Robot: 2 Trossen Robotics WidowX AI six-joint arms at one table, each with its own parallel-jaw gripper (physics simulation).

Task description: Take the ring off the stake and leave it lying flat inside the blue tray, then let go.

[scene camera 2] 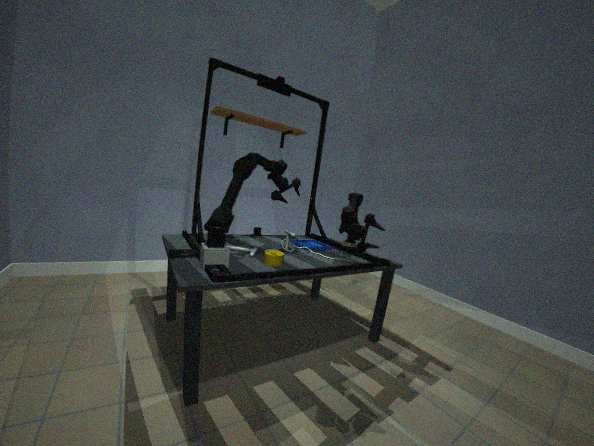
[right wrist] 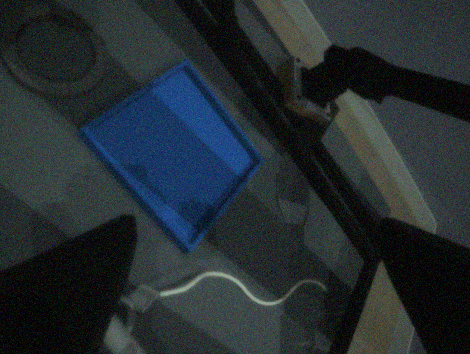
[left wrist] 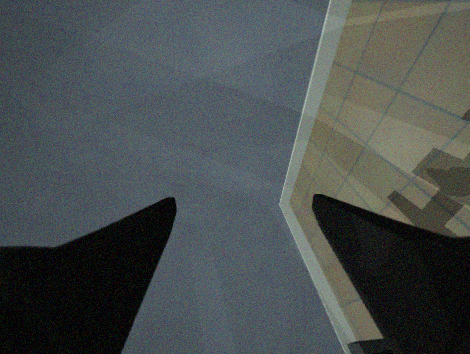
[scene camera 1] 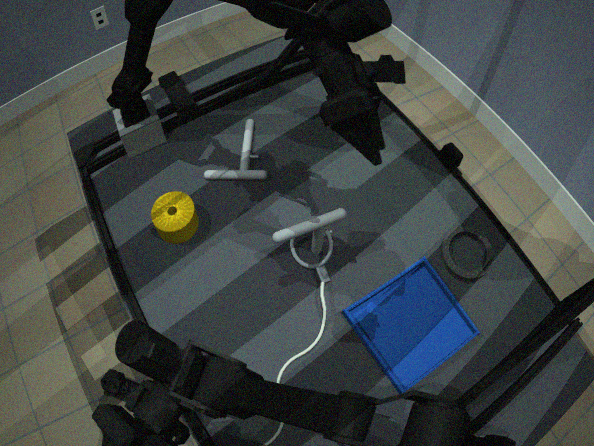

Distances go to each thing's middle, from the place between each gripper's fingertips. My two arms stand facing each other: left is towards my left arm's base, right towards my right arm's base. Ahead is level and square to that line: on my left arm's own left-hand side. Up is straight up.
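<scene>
Yellow spool [scene camera 1: 173,214]: 27 cm below my right hand, 22 cm ahead of it, 28 cm to the right of it. Right hand itself: 28 cm above the blue tray [scene camera 1: 412,324], 3 cm short of it, 18 cm to the right of it.
Blue tray: 17 cm below my left hand, 11 cm to the left of it, 53 cm behind it. Yellow spool: 16 cm below my left hand, 34 cm behind it, 35 cm to the right of it.
</scene>
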